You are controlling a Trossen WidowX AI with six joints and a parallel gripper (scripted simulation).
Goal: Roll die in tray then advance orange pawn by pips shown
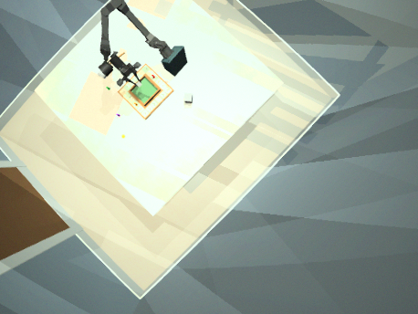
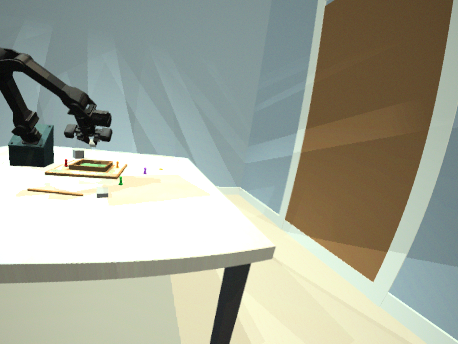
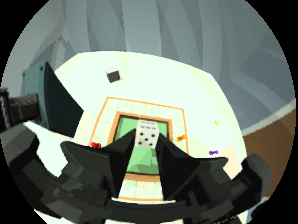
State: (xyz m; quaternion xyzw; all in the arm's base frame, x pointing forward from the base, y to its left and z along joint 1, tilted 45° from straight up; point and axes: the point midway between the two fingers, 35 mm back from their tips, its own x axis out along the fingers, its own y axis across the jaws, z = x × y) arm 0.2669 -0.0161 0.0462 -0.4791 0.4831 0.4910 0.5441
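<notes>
My gripper tip is right at the white die. Also, from my gripper tip: red pawn: 110 mm behind, 20 mm to the right, 100 mm below; then orange pawn: 110 mm ahead, 20 mm to the left, 100 mm below; then green tray: 120 mm below.
</notes>
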